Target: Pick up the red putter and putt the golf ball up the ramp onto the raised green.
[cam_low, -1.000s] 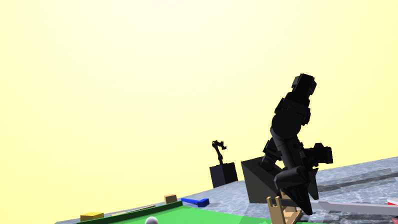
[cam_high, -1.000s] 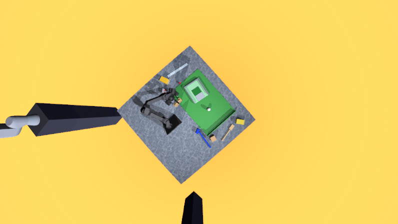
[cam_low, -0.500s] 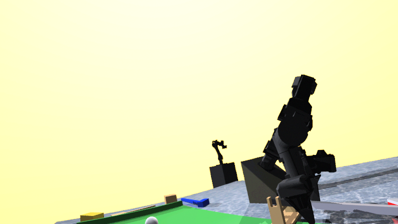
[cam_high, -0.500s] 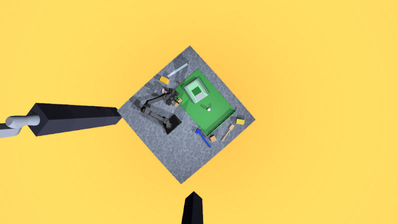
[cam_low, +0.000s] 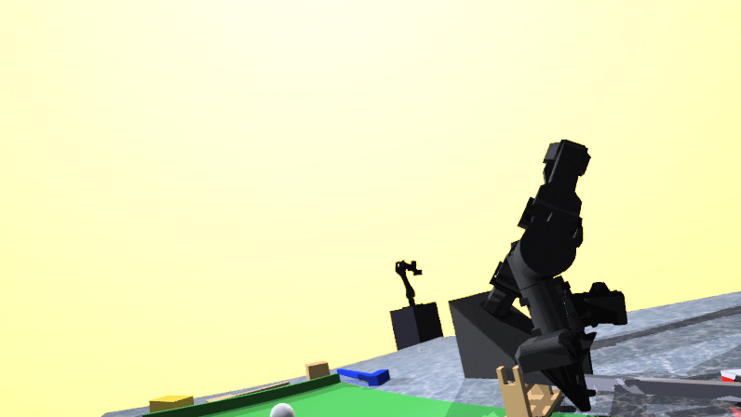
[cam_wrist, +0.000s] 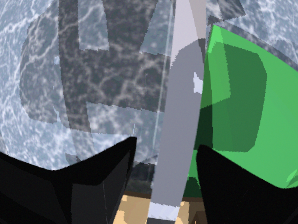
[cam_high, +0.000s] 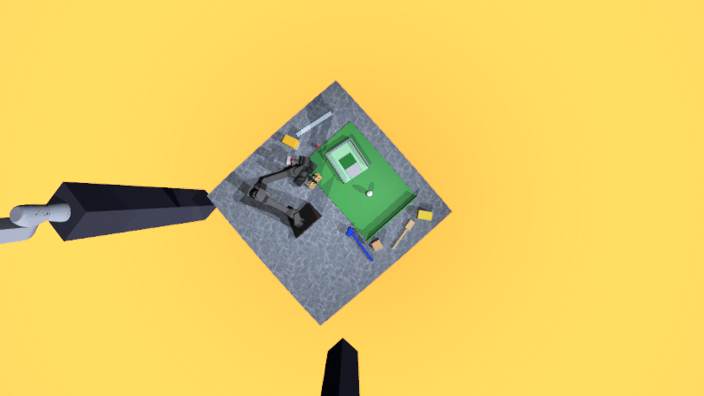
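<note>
Right now the red putter is 5 cm to the left of my gripper tip, 2 cm above it and 1 cm behind it. Also, from my gripper tip: wooden stand 7 cm to the right, 2 cm above; green mat 30 cm to the right, 23 cm ahead, 1 cm below; pale bar 29 cm ahead, 23 cm to the left, 1 cm below.
</note>
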